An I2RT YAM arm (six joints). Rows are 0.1 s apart.
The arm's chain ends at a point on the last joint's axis. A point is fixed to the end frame.
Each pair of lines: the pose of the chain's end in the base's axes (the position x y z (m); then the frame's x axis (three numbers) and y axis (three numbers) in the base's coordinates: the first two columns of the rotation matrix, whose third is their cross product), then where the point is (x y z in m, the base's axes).
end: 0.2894, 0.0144, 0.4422, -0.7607, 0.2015, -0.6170, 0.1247, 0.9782, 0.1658
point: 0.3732 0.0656 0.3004
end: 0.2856, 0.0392, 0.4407, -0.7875, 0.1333, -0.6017, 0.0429, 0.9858, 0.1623
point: 0.3619 0.0970 0.2972
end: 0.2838, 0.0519, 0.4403, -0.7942, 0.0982, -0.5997, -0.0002, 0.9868, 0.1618
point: 0.3571 0.1130 0.2966
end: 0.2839, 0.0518, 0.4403, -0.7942, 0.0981, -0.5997, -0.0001, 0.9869, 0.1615
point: 0.3572 0.1128 0.2966
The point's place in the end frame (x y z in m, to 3 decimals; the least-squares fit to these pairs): 0.034 0.037 0.165
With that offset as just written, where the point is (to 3 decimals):
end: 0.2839, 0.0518, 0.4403, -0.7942, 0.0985, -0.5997, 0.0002, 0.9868, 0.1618
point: 0.357 0.113 0.297
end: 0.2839, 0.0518, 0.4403, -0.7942, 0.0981, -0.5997, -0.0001, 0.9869, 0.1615
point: 0.357 0.113 0.297
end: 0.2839, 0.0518, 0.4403, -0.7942, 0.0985, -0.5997, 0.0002, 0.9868, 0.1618
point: 0.357 0.113 0.297
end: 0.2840, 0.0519, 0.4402, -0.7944, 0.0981, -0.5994, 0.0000, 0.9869, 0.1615
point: 0.357 0.113 0.296
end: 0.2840, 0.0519, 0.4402, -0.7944, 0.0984, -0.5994, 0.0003, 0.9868, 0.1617
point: 0.357 0.113 0.296
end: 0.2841, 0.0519, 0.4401, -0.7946, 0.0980, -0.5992, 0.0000, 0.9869, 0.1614
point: 0.357 0.113 0.296
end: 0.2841, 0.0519, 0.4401, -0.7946, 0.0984, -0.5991, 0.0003, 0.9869, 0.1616
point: 0.357 0.113 0.296
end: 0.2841, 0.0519, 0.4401, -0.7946, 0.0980, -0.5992, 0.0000, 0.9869, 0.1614
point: 0.357 0.113 0.296
